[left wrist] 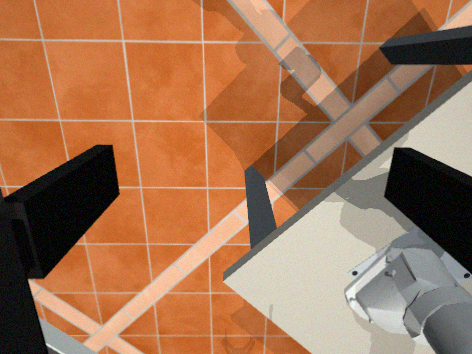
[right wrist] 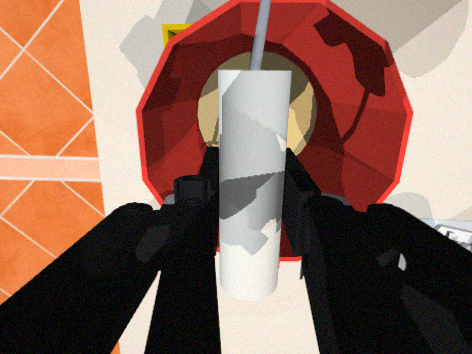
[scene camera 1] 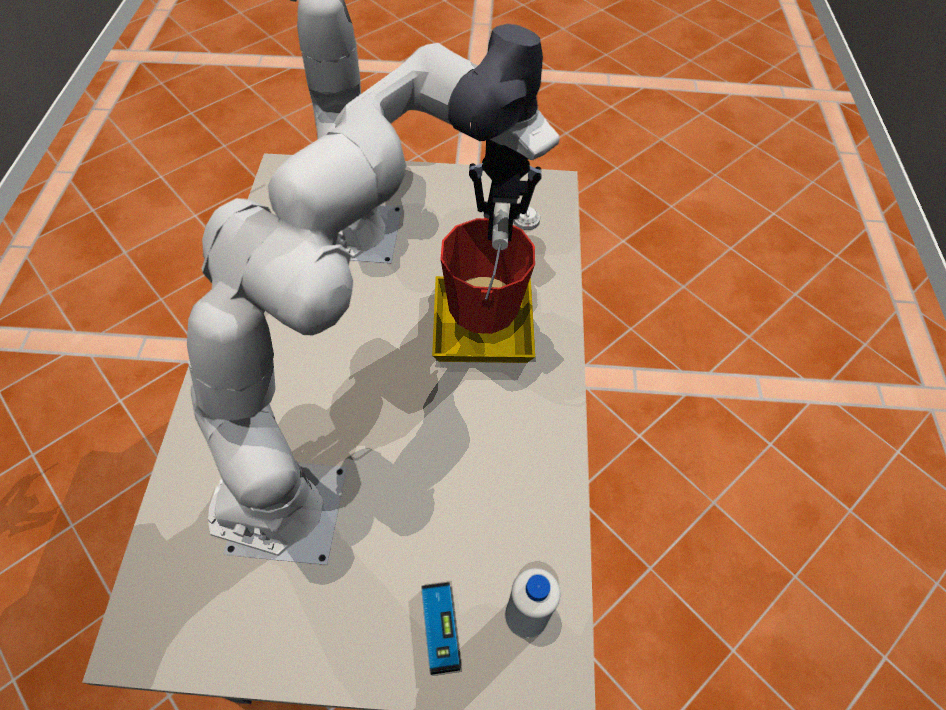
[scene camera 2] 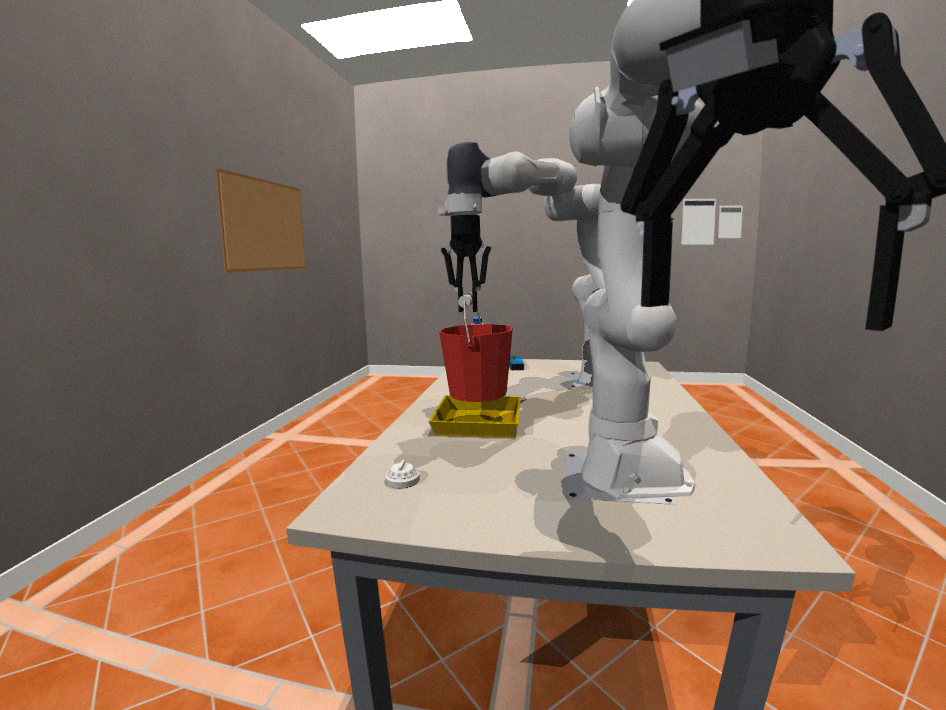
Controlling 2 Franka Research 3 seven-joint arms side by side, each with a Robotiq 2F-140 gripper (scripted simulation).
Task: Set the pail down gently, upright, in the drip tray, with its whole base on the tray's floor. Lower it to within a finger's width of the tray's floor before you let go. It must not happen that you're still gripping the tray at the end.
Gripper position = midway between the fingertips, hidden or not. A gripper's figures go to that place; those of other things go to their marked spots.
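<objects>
Looking at the yellow drip tray (scene camera 2: 498,418) and the red pail (scene camera 2: 477,371), I find their marked spots 200 mm apart. My left gripper (scene camera 2: 749,314) is 340 mm from the lens, which makes it the nearest to the lens of the things named here. The pail is 1110 mm from the lens. For my right gripper (scene camera 2: 468,311) it is 1180 mm from the lens, and the tray is 1260 mm from the lens.
</objects>
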